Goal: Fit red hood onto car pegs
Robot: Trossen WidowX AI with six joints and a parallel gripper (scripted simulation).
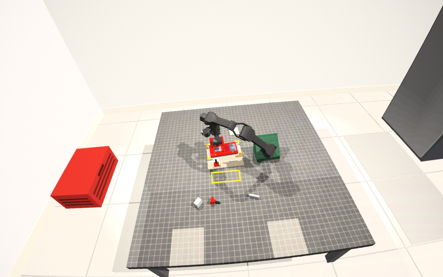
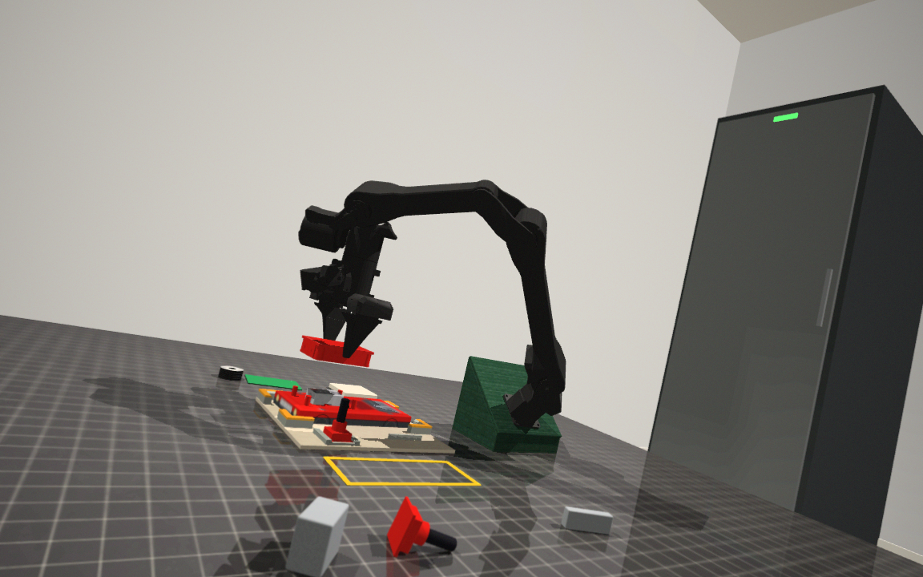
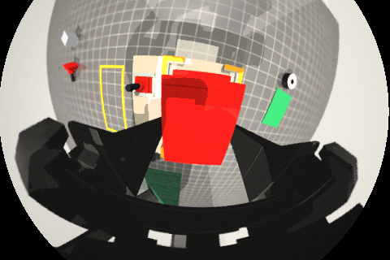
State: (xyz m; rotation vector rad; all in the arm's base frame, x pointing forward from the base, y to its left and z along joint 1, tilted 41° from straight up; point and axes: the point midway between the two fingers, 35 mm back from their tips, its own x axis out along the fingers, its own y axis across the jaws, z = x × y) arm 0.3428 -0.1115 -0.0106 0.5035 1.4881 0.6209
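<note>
Now: the grey engine block 80 mm below my gripper tip. The rest, counted from my gripper tip: green strip: 20 mm ahead, 220 mm to the right, 110 mm below; cream jig: 40 mm behind, 20 mm to the left, 100 mm below; red hood: 10 mm above.
</note>
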